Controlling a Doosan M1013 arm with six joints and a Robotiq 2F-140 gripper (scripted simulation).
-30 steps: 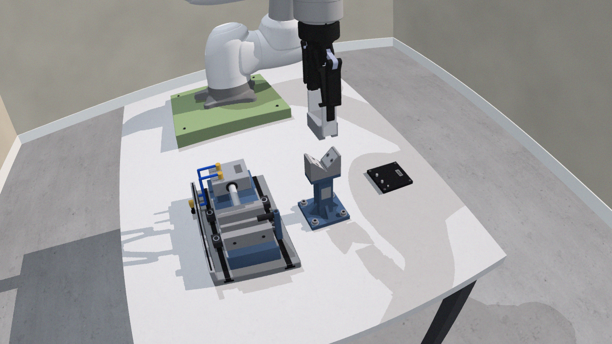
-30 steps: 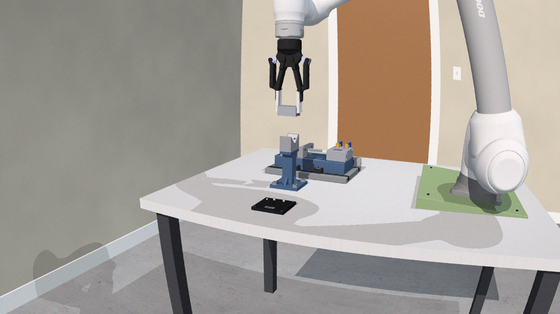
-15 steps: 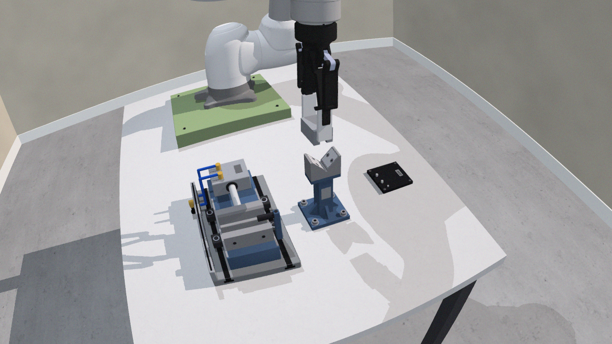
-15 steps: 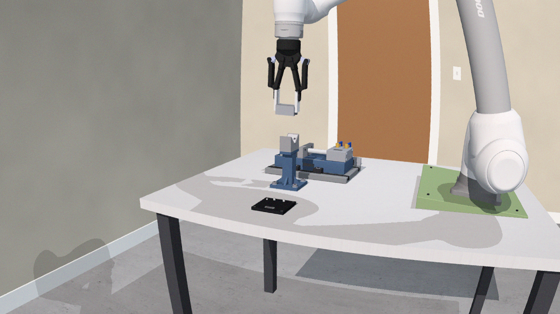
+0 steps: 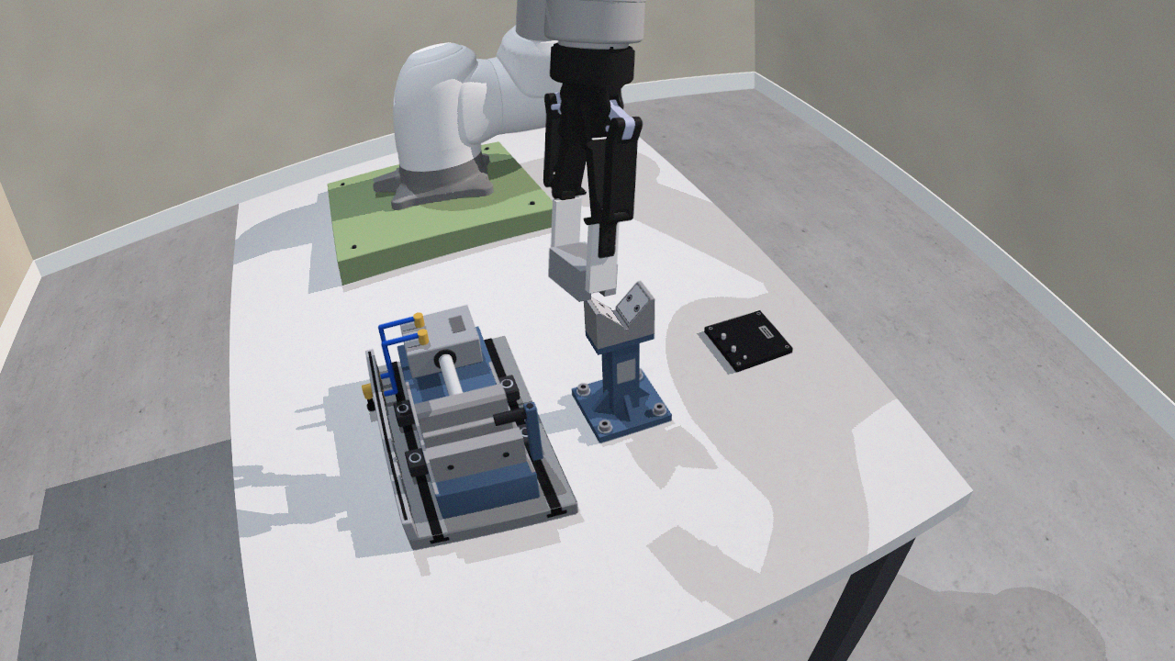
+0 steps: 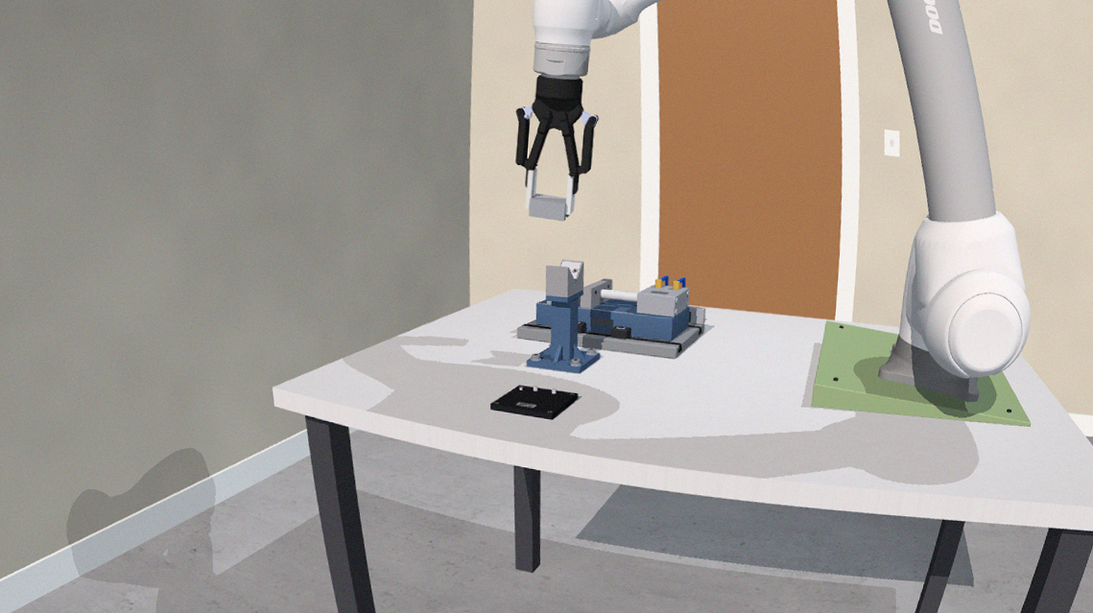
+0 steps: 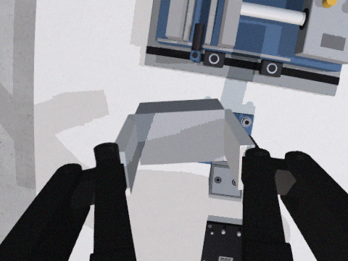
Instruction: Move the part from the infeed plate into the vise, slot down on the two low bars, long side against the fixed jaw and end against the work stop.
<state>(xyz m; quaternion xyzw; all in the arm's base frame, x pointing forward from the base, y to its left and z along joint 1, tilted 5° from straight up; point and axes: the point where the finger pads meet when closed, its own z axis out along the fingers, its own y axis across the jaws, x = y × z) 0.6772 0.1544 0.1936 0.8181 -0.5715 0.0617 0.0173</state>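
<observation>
My hand is 10 mm short of the part and 30 mm above it. The rest, counted from my hand: blue work stop post (20 mm ahead, 70 mm to the right, 210 mm below); then blue v-block stand (60 mm behind, 40 mm to the left, 210 mm below); then work stop (20 mm ahead, 90 mm to the right, 180 mm below).
</observation>
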